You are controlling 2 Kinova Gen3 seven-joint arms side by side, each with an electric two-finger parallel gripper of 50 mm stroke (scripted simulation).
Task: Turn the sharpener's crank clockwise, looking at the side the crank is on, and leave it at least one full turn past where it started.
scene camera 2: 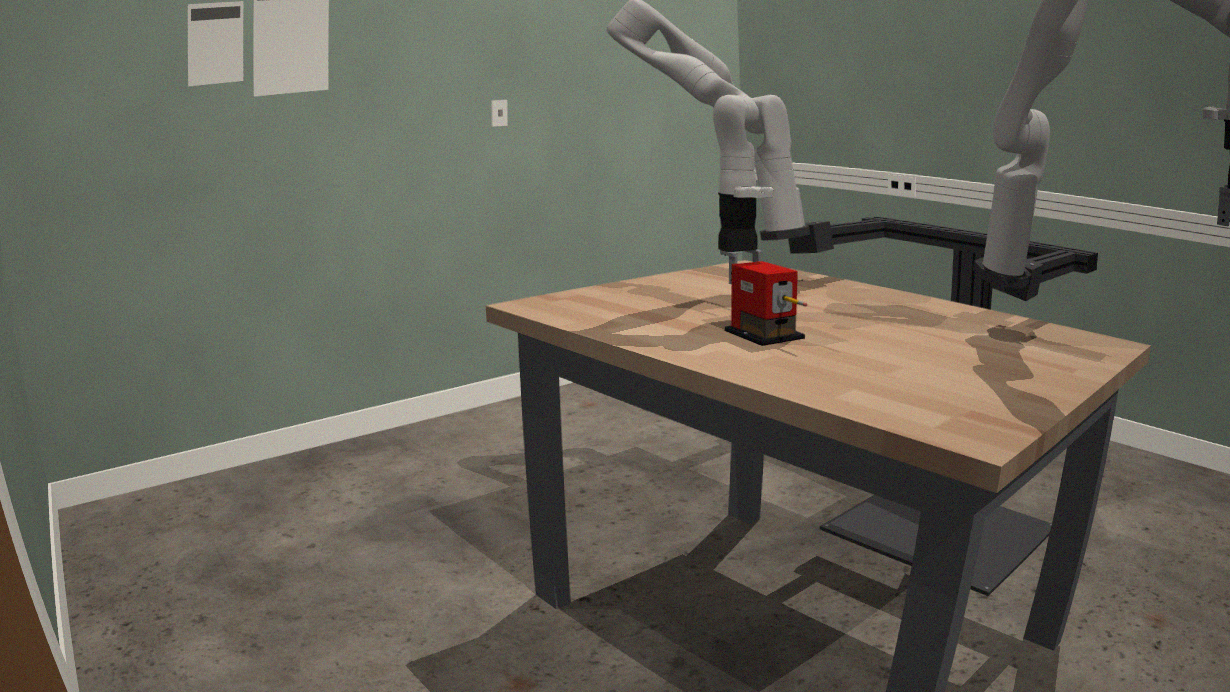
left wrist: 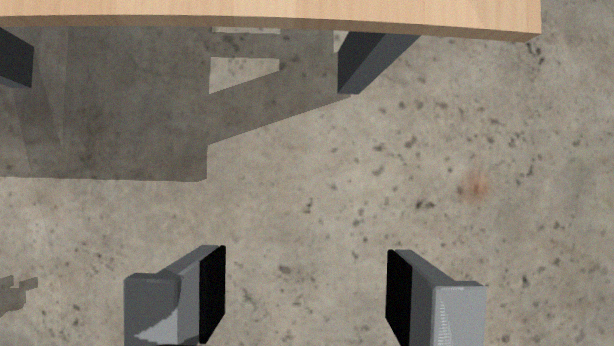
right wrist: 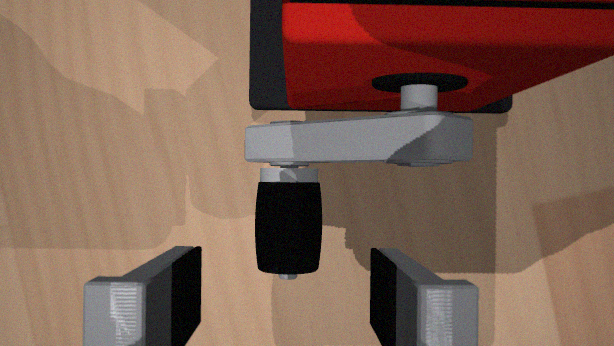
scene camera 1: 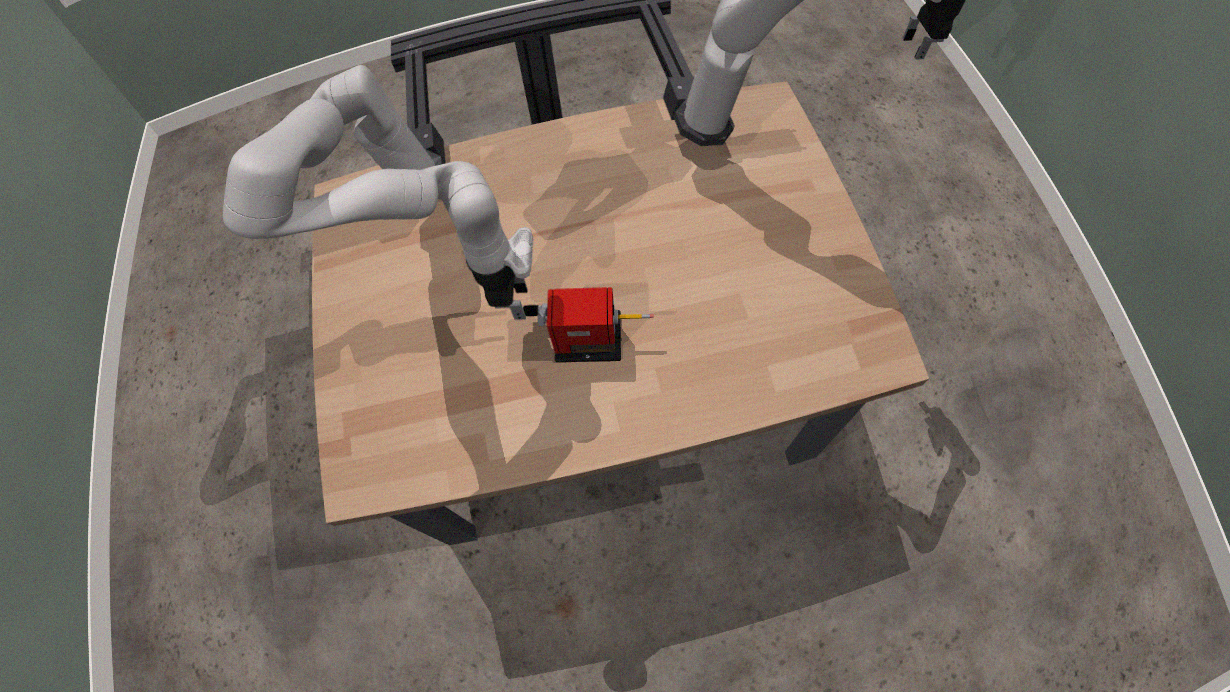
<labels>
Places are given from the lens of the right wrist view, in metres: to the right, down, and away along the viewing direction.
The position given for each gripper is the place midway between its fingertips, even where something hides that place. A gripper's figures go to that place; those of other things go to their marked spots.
right gripper (right wrist: 285, 285): -0.01, 0.03, 0.18
black knob (right wrist: 288, 219): -0.01, 0.01, 0.20
</labels>
